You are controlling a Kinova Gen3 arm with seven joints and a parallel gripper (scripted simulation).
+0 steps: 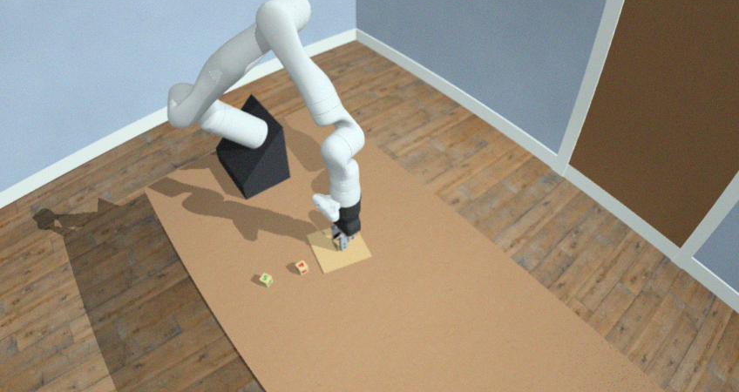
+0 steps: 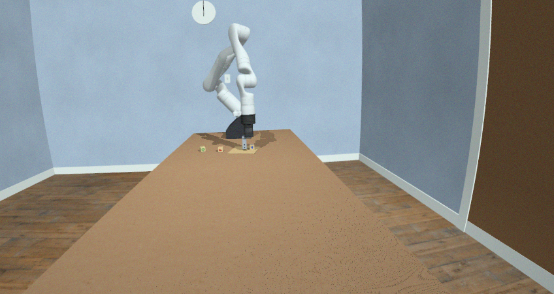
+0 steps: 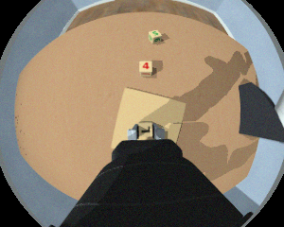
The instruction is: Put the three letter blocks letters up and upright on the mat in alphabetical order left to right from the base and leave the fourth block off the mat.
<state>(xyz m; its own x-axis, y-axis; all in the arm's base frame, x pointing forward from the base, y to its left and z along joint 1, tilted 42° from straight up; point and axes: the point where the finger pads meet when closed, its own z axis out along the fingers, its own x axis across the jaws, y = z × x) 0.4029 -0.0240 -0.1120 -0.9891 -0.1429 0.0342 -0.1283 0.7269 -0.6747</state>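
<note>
Right now my hand is 1 cm past the tan mat and 3 cm above it.
</note>
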